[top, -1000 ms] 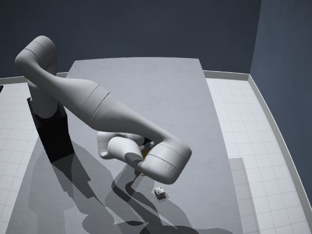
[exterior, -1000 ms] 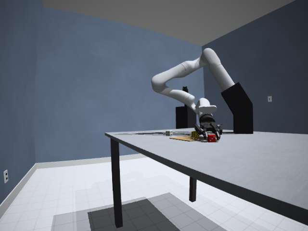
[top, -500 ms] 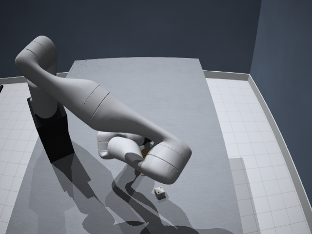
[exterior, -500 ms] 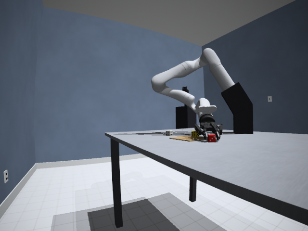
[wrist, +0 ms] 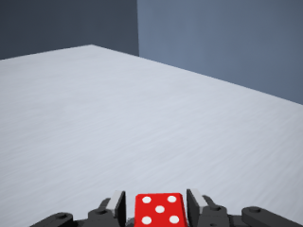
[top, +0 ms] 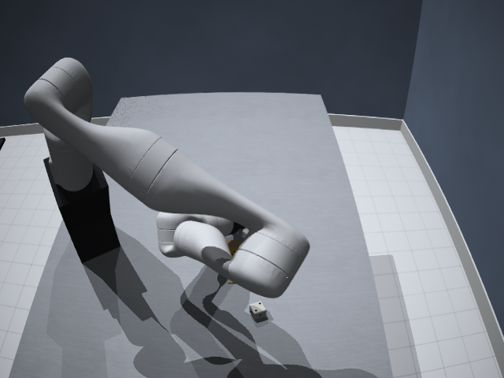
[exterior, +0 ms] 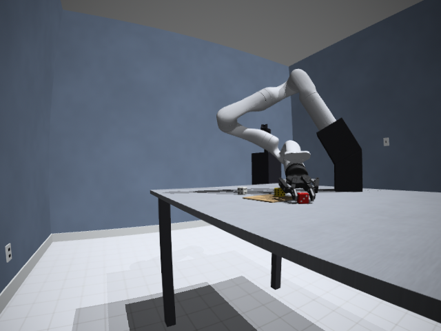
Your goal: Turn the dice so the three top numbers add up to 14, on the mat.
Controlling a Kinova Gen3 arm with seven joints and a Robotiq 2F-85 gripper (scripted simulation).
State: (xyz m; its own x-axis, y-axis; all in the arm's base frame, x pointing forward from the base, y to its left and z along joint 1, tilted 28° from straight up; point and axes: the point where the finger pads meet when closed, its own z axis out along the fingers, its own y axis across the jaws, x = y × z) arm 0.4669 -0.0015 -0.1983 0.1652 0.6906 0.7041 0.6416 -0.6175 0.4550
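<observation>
My hand is 10 mm above the red die. Also, from my hand: tan mat (140 mm to the right, 20 mm below, 20 mm behind); yellow die (130 mm to the right, 70 mm behind); white die (310 mm to the right, 50 mm behind, 10 mm below).
</observation>
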